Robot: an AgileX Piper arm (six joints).
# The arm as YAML. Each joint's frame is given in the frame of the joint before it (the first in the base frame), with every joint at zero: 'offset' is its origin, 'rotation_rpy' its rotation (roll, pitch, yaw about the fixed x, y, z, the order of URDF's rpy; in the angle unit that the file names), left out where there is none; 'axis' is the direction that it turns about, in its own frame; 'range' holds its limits. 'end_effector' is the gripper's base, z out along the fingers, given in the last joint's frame.
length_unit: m
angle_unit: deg
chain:
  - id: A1
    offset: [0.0, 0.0, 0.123]
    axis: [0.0, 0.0, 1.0]
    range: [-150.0, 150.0]
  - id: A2
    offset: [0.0, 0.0, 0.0]
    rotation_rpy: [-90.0, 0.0, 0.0]
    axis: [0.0, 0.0, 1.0]
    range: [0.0, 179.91]
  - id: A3
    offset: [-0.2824, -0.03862, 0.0]
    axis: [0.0, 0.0, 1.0]
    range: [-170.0, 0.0]
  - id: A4
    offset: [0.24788, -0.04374, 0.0]
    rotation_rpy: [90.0, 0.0, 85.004]
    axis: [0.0, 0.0, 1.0]
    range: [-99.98, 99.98]
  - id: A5
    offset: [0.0, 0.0, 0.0]
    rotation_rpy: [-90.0, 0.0, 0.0]
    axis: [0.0, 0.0, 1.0]
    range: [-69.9, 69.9]
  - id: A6
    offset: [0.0, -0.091, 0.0]
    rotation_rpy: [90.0, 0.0, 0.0]
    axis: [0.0, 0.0, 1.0]
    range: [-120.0, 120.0]
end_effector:
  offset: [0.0, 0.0, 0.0]
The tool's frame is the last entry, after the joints.
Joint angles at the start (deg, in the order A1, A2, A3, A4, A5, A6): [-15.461, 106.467, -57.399, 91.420, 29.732, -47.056]
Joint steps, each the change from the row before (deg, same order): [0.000, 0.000, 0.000, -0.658, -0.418, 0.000]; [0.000, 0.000, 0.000, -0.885, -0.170, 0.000]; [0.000, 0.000, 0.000, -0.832, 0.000, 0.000]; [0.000, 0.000, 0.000, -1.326, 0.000, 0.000]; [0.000, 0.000, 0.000, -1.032, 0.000, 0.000]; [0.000, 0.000, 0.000, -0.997, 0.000, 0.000]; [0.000, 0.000, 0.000, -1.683, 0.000, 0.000]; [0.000, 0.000, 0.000, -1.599, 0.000, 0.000]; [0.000, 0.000, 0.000, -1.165, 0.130, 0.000]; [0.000, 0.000, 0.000, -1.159, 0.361, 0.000]
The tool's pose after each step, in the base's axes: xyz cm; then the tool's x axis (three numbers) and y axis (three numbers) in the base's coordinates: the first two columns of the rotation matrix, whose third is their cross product. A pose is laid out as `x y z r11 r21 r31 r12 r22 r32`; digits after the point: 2 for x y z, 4 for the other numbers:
36.84 -5.57 16.95 -0.5554 0.7800 -0.2882 0.3819 0.5472 0.7448
36.80 -5.58 16.89 -0.5631 0.7715 -0.2961 0.3798 0.5598 0.7365
36.76 -5.57 16.84 -0.5717 0.7628 -0.3022 0.3761 0.5710 0.7297
36.69 -5.55 16.77 -0.5852 0.7485 -0.3118 0.3700 0.5886 0.7188
36.63 -5.54 16.71 -0.5956 0.7372 -0.3190 0.3650 0.6021 0.7101
36.58 -5.53 16.66 -0.6056 0.7260 -0.3258 0.3600 0.6150 0.7015
36.49 -5.52 16.56 -0.6221 0.7068 -0.3369 0.3511 0.6364 0.6868
36.40 -5.51 16.48 -0.6374 0.6879 -0.3470 0.3422 0.6563 0.6725
36.34 -5.49 16.42 -0.6495 0.6734 -0.3531 0.3343 0.6700 0.6629
36.26 -5.43 16.37 -0.6631 0.6579 -0.3570 0.3242 0.6824 0.6552

